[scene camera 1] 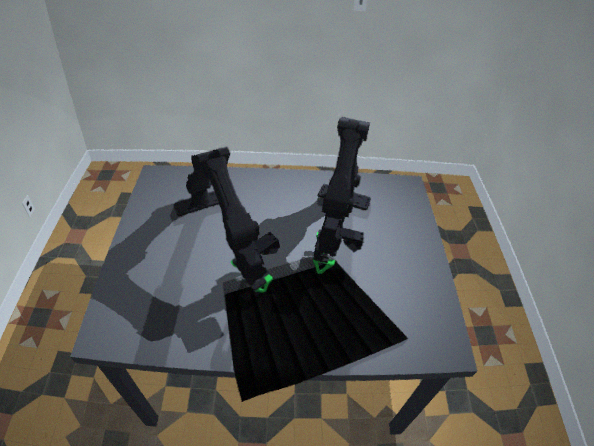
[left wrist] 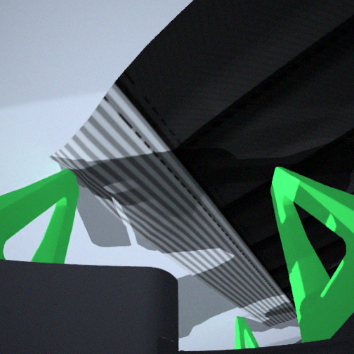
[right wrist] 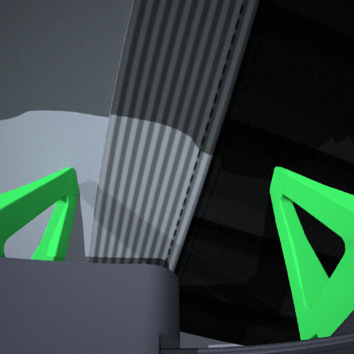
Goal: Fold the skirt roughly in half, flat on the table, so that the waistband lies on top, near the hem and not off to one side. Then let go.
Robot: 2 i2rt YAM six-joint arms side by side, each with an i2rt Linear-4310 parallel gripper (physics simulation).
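The black pleated skirt (scene camera 1: pixel 310 325) (left wrist: pixel 265 70) (right wrist: pixel 300 85) lies spread out, its hem toward the table's front edge and its lower left corner hanging past that edge. Its grey ribbed waistband (scene camera 1: pixel 291 270) (left wrist: pixel 165 200) (right wrist: pixel 150 165) runs along the back side, slanting up to the right in scene camera 1. My left gripper (scene camera 1: pixel 324 265) (left wrist: pixel 174 178) is wide open over the waistband near its right end. My right gripper (scene camera 1: pixel 261 284) (right wrist: pixel 173 178) is wide open over the waistband farther left. In both wrist views the waistband passes between the fingers, ungripped. Fingertip height above the cloth is unclear.
The grey table (scene camera 1: pixel 410 280) carries both arms, whose bases stand toward its back. Arm shadows fall over the table's left part and the waistband. The table's front edge (scene camera 1: pixel 165 367) runs beneath the skirt's lower part. Patterned floor tiles surround the table.
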